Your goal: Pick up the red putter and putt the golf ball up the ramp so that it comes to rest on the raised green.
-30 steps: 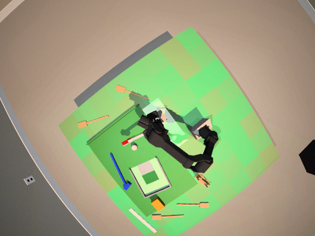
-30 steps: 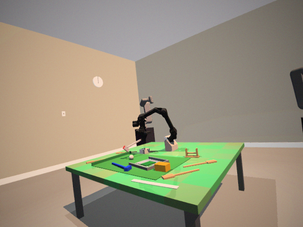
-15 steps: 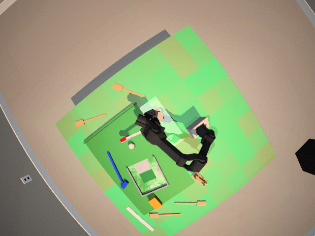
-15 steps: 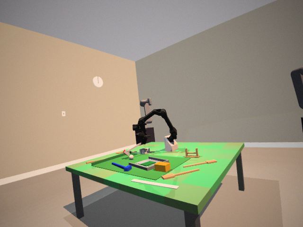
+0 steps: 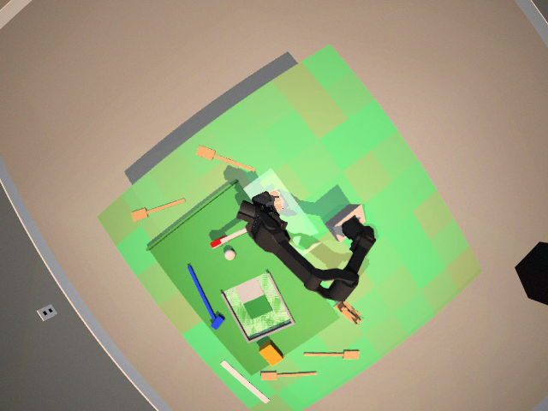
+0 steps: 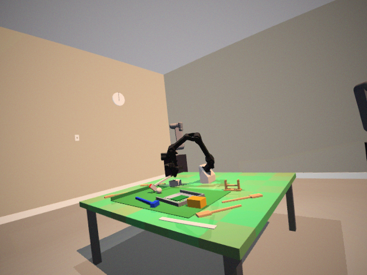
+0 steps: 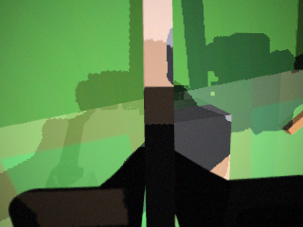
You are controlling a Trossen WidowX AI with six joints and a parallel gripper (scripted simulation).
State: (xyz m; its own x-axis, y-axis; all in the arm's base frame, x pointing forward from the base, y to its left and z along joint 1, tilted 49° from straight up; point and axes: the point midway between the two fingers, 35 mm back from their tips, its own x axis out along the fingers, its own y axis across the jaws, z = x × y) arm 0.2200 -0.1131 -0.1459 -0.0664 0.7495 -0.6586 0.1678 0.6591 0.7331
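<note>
The beige block lies 4 cm behind my gripper tip, 4 cm to the right of it and 6 cm below it. Also, from my gripper tip: white golf ball 22 cm ahead, 3 cm to the left, 6 cm below; then blue putter 42 cm ahead, 12 cm to the left, 6 cm below; then red putter 12 cm ahead, 2 cm to the right.
</note>
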